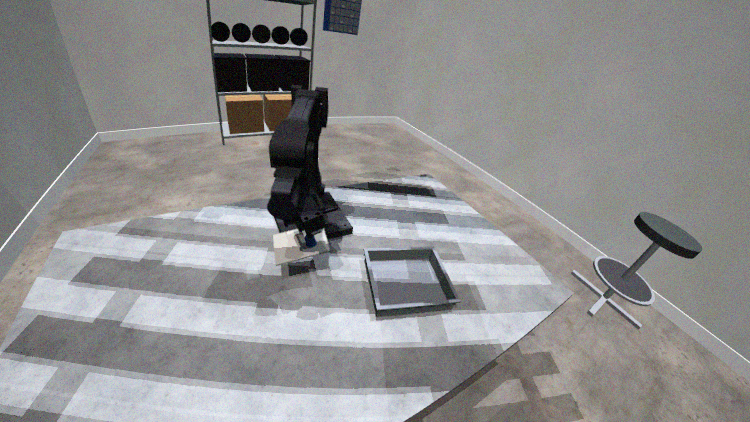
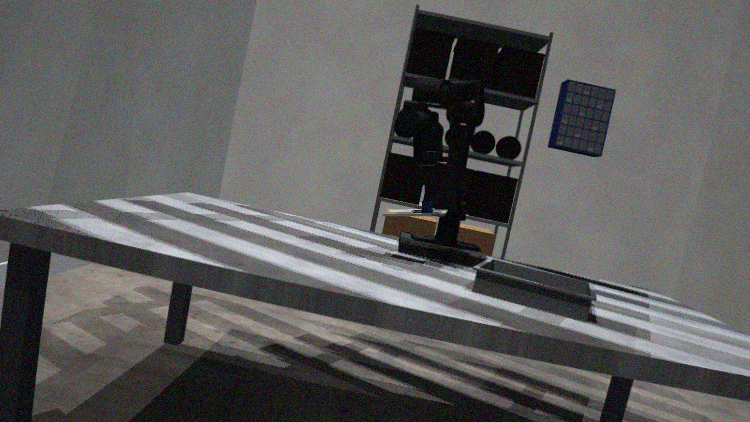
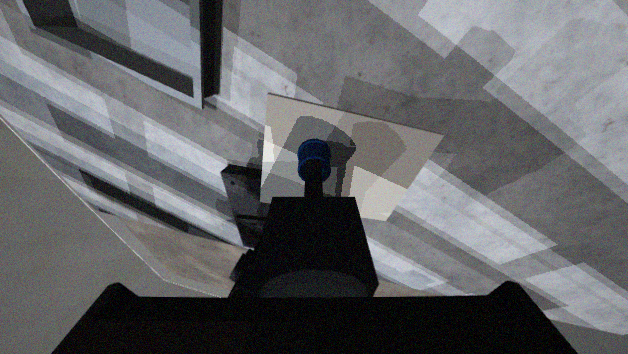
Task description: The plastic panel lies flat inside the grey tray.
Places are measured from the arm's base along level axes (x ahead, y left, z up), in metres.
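Pixels of known places: hand at its tool point: (image 1: 312, 245) (image 2: 427, 216) (image 3: 313, 148); arm's base at its link origin: (image 2: 444, 244).
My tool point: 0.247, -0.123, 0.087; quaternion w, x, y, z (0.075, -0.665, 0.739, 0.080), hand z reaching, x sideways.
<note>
Ahead of a thing's pixels: the offset from my tool point to its top centre, as dx, dy, dz.
The plastic panel {-0.023, -0.025, +0.024} (image 1: 285, 247) (image 2: 403, 212) (image 3: 388, 149) is a pale, thin square sheet. It hangs level a little above the table top, in front of the arm's base, with its shadow on the table below it. My gripper (image 1: 310, 241) (image 2: 427, 208) (image 3: 313, 157), a blue suction cup, presses on the panel's top face and holds it. The grey tray {+0.181, +0.227, -0.067} (image 1: 401, 254) (image 2: 529, 291) (image 3: 210, 53) stands empty on the table to the right of the panel, apart from it.
The arm's black base (image 1: 336, 220) (image 2: 440, 249) stands just behind the panel. Off the table are a shelf rack (image 1: 213, 79) (image 2: 482, 29) with boxes, a blue wall bin (image 1: 342, 14) (image 2: 582, 116) and a stool (image 1: 667, 234).
</note>
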